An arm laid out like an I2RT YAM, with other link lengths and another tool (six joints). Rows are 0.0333 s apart.
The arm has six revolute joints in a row. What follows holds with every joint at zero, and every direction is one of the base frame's. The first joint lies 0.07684 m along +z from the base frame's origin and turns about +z. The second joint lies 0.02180 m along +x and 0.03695 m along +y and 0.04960 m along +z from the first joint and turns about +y. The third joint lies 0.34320 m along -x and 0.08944 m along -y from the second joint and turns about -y. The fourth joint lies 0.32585 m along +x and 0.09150 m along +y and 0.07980 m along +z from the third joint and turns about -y. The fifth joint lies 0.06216 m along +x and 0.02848 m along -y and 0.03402 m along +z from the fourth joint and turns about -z. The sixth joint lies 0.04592 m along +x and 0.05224 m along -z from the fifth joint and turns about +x. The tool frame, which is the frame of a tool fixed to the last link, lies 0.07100 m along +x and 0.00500 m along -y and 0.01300 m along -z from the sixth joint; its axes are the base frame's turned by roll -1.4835, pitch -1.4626 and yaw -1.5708 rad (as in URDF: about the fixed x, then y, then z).
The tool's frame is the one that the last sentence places.
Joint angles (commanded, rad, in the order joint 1, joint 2, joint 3, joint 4, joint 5, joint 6), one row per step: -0.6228, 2.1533, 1.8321, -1.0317, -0.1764, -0.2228; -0.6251, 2.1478, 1.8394, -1.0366, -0.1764, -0.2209; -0.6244, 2.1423, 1.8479, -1.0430, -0.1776, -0.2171; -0.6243, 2.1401, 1.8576, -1.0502, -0.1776, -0.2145; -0.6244, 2.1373, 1.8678, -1.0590, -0.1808, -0.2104; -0.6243, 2.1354, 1.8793, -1.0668, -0.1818, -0.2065; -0.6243, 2.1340, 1.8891, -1.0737, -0.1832, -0.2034; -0.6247, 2.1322, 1.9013, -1.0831, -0.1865, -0.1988; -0.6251, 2.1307, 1.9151, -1.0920, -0.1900, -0.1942; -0.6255, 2.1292, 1.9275, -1.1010, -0.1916, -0.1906; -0.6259, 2.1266, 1.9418, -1.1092, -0.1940, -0.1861; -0.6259, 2.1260, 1.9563, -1.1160, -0.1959, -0.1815; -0.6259, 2.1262, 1.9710, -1.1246, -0.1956, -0.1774; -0.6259, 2.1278, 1.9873, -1.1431, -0.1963, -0.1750; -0.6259, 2.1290, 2.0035, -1.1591, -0.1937, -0.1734; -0.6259, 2.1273, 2.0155, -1.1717, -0.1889, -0.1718; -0.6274, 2.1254, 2.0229, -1.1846, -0.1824, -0.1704
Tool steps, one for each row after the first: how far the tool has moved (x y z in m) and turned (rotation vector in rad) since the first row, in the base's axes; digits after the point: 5 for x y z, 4 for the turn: -0.00056, -0.00114, 0.00540, -0.0041, -0.0064, -0.0041; -0.00021, -0.00069, 0.01122, -0.0065, -0.0132, -0.0068; 0.00015, -0.00085, 0.01567, -0.0085, -0.0170, -0.0092; 0.00042, -0.00059, 0.02064, -0.0072, -0.0221, -0.0125; 0.00097, -0.00072, 0.02558, -0.0086, -0.0272, -0.0159; 0.00139, -0.00078, 0.02968, -0.0090, -0.0315, -0.0185; 0.00173, -0.00076, 0.03483, -0.0077, -0.0370, -0.0225; 0.00235, -0.00091, 0.04039, -0.0073, -0.0442, -0.0264; 0.00257, -0.00107, 0.04544, -0.0077, -0.0490, -0.0298; 0.00305, -0.00128, 0.05177, -0.0095, -0.0574, -0.0338; 0.00398, -0.00161, 0.05714, -0.0113, -0.0653, -0.0376; 0.00456, -0.00202, 0.06207, -0.0136, -0.0699, -0.0415; 0.00407, -0.00152, 0.06662, -0.0102, -0.0672, -0.0436; 0.00360, -0.00154, 0.07135, -0.0112, -0.0649, -0.0458; 0.00260, -0.00148, 0.07617, -0.0152, -0.0632, -0.0485; 0.00041, -0.00184, 0.07944, -0.0179, -0.0567, -0.0531
